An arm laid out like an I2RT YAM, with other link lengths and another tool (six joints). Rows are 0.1 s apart.
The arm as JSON. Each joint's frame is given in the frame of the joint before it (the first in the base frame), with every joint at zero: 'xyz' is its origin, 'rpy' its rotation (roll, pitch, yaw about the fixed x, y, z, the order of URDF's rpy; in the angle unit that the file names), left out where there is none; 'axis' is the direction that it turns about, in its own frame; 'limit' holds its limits. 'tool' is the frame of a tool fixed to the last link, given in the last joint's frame.
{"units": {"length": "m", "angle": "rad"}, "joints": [
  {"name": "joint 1", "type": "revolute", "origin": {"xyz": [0.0, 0.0, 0.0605], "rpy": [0.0, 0.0, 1.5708]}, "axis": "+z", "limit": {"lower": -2.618, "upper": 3.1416}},
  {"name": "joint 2", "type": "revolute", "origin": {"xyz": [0.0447, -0.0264, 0.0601], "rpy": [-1.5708, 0.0, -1.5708]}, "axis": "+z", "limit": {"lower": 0.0, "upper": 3.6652}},
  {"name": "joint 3", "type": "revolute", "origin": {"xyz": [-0.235, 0.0, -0.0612], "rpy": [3.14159, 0.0, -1.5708]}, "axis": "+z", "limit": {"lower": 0.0, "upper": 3.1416}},
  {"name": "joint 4", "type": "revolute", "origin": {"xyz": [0.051, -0.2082, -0.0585], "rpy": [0.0, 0.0, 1.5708]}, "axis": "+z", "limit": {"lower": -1.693, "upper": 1.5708}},
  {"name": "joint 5", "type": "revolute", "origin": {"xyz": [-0.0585, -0.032, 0.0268], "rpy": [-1.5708, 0.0, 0.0]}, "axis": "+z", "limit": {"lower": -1.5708, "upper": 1.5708}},
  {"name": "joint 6", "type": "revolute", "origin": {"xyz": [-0.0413, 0.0, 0.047], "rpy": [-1.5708, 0.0, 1.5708]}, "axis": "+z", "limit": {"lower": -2.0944, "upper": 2.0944}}
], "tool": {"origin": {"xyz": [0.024, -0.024, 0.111], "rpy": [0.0, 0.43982, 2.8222]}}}
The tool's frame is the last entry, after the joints.
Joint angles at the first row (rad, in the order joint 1, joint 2, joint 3, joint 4, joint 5, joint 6):
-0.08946, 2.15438, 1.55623, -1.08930, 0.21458, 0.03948
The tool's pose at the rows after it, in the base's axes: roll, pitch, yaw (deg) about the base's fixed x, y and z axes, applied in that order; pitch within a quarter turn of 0, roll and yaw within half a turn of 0; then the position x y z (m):
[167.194 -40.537 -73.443 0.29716 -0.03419 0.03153]
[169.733 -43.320 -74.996 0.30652 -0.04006 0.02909]
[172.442 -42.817 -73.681 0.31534 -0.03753 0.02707]
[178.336 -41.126 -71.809 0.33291 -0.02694 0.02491]
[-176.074 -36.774 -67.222 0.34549 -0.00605 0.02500]
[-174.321 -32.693 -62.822 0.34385 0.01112 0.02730]
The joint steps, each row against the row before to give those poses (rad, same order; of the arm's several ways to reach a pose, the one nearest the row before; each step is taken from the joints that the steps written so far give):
-0.00191, 0.00537, -0.00798, 0.03164, 0.09689, 0.03777
0.00039, 0.00036, -0.00308, 0.05151, 0.03358, 0.00039
0.00496, 0.00001, 0.00041, 0.04652, -0.01909, -0.05380
0.01526, -0.00040, 0.00566, 0.07978, -0.05912, -0.08774
0.02099, -0.00193, 0.00725, 0.05263, -0.11329, -0.11062
0.01715, -0.00376, 0.00425, -0.01107, -0.08507, -0.06601

